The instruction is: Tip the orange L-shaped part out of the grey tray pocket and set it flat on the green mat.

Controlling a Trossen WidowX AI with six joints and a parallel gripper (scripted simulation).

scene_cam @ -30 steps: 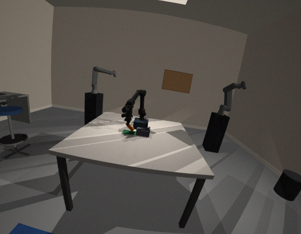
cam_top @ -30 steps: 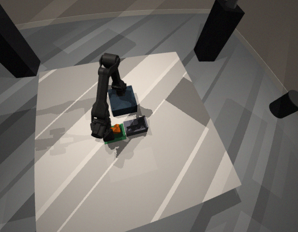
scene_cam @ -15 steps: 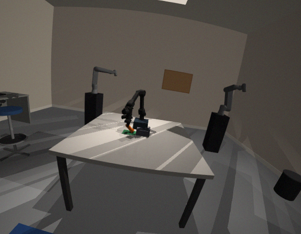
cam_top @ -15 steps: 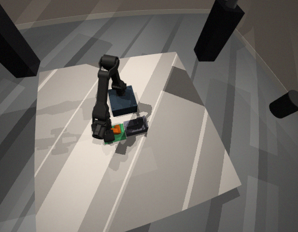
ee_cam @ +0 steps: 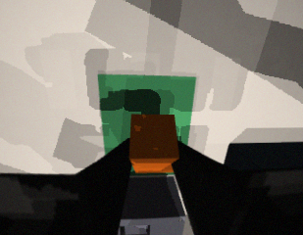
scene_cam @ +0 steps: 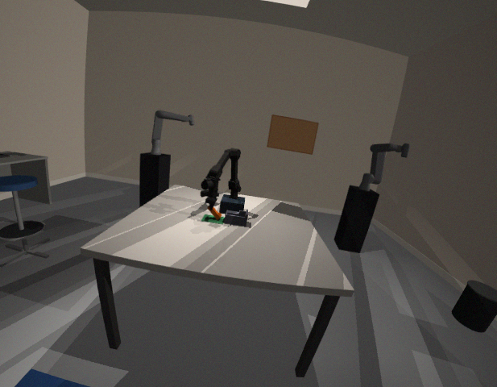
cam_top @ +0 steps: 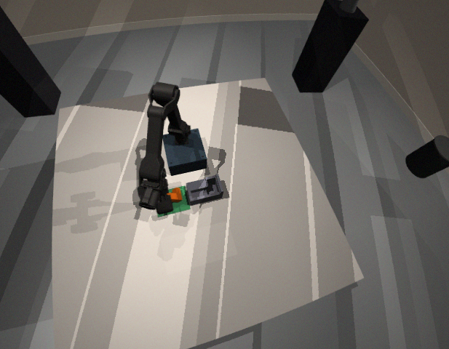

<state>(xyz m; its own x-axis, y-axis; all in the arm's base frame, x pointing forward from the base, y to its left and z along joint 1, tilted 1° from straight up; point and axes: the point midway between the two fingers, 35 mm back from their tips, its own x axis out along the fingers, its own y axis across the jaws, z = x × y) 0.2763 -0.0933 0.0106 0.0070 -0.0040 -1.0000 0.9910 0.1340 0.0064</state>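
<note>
Right now my gripper tip is 3 cm to the right of the orange L-shaped part, 3 cm above it and 2 cm past it. The rest, counted from my gripper tip: green mat: 9 cm below, 2 cm to the left.
</note>
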